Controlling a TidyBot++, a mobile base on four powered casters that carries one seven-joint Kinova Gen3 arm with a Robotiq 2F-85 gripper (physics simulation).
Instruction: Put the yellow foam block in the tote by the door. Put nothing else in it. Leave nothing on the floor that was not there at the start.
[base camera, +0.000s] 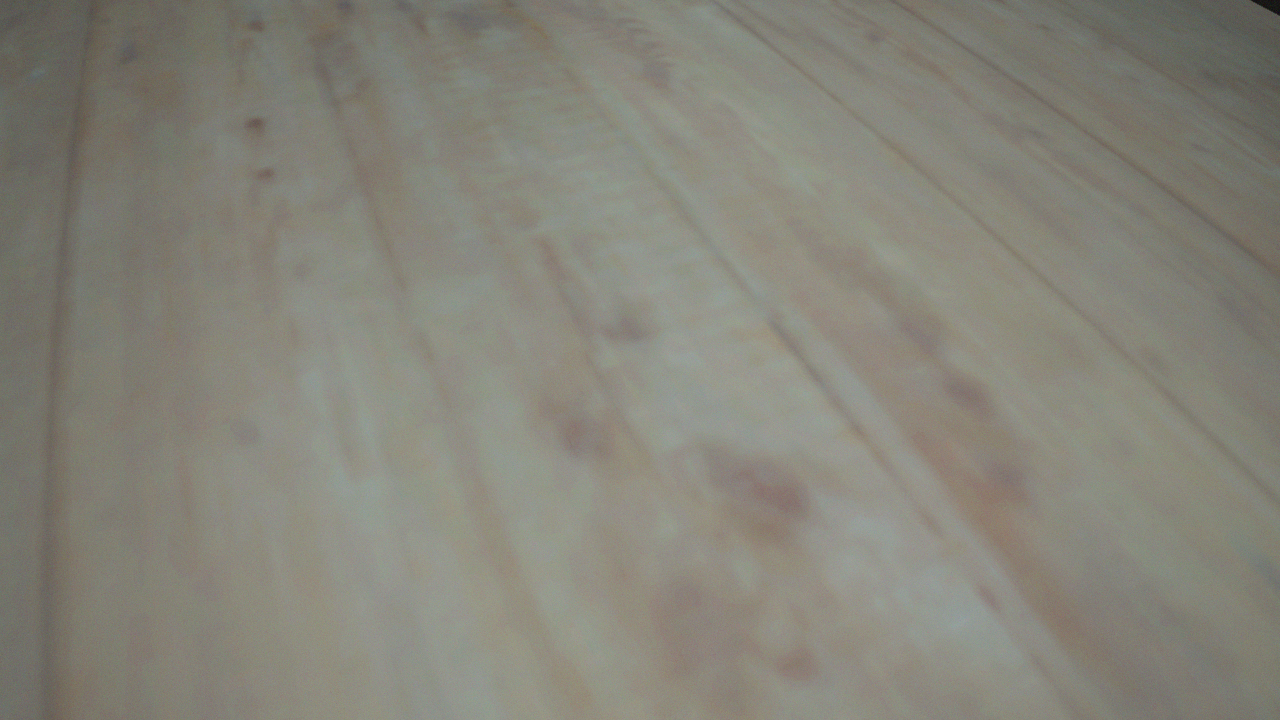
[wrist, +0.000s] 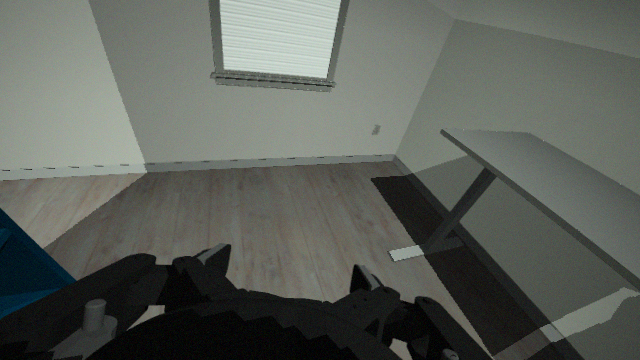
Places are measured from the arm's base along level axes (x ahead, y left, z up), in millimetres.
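Where they show: gripper, fingertip midpoint: (wrist: 291, 268).
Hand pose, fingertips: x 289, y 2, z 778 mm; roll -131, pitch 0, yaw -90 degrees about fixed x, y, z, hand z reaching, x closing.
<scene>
After its pixels a point has its place.
My gripper (wrist: 291, 268) @[y 2, x 289, z 778 mm] is open and empty at the bottom of the wrist view, its dark fingers wide apart. Wooden floor shows between and beyond them. Part of a blue, open-looking container (wrist: 30, 270) @[y 1122, x 564, z -144 mm] shows at the left edge of the wrist view, left of the gripper and partly hidden by its left side; it may be the tote. The yellow foam block and the door do not show in either view.
A grey table (wrist: 550, 175) @[y -1008, x 985, z 554 mm] stands at the right by the wall, with a slanted dark leg (wrist: 460, 210) @[y -980, x 1222, z 78 mm] and a pale foot (wrist: 406, 253) @[y -804, x 1169, z -371 mm] on the floor. A window (wrist: 280, 40) @[y 355, x 1949, z 679 mm] is in the far wall. The base camera shows wooden floor (base camera: 626, 358) @[y -30, x 418, z -396 mm].
</scene>
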